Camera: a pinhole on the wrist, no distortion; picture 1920 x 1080 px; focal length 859.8 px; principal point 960.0 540.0 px. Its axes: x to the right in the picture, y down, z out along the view. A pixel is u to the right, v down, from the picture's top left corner.
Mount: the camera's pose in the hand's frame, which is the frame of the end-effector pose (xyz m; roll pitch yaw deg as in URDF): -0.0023 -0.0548 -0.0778 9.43 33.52 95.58
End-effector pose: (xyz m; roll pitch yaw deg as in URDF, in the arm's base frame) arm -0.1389 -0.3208 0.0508 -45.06 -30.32 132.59
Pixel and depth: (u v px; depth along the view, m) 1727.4 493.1 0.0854
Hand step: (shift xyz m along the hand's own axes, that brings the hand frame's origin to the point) 0.0055 0.0561 -0.0503
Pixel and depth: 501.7 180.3 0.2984
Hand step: 0.1671 -0.0195 0.2384
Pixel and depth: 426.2 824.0 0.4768
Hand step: -0.0818 -0.0352 0.4993
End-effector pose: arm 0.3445 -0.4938 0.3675 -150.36 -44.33 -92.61
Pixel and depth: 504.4 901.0 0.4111
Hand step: -0.1104 -0.0071 0.4042
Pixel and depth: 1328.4 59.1 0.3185
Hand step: 0.1982 0.2372 0.0844
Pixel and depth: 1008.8 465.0 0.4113
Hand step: 0.0766 0.1943 0.2427
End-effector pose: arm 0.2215 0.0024 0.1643 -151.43 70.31 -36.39
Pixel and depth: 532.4 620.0 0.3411
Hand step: 0.0176 -0.0054 0.3007
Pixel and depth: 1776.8 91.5 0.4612
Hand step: 0.2513 0.5676 0.0267
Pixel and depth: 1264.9 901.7 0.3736
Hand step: -0.1276 0.2627 0.1778
